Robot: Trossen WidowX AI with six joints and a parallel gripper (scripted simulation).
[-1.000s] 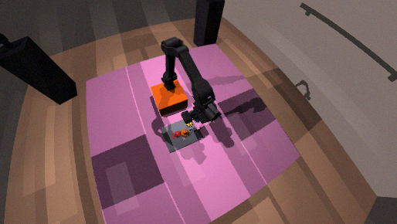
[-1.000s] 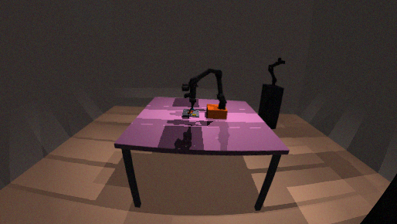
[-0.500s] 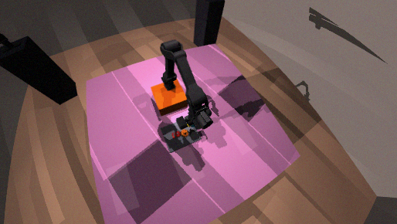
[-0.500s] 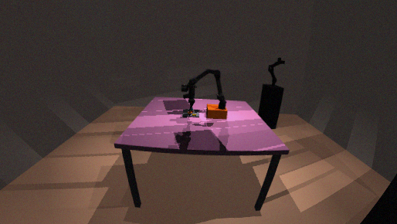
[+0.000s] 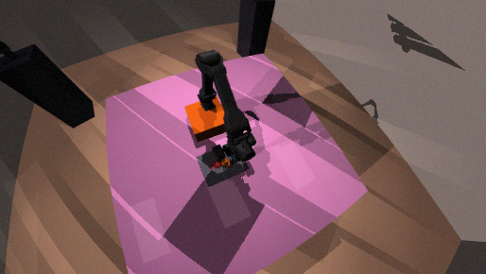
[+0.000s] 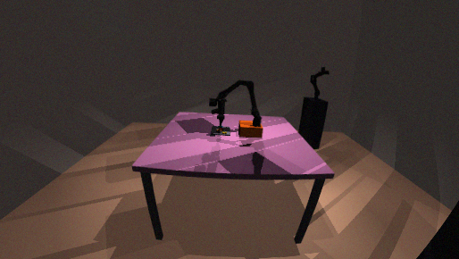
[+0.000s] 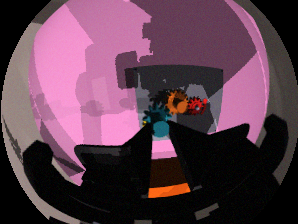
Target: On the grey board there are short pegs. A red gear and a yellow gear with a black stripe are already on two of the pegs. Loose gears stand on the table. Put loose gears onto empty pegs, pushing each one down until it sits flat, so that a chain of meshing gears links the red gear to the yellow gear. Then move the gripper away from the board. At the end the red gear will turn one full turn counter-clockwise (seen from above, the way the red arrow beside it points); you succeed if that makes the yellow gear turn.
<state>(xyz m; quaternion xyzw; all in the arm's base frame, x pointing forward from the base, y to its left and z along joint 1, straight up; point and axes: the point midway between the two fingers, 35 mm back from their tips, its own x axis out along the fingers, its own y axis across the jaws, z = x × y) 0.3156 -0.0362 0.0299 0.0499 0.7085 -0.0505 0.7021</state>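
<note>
Right now the teal gear is 1 cm below my gripper tip. From my gripper tip the other things lie so: red gear (2 cm behind, 8 cm to the right, 7 cm below); orange gear (4 cm to the right, 6 cm below); yellow gear (3 cm behind, 1 cm to the left, 7 cm below).
</note>
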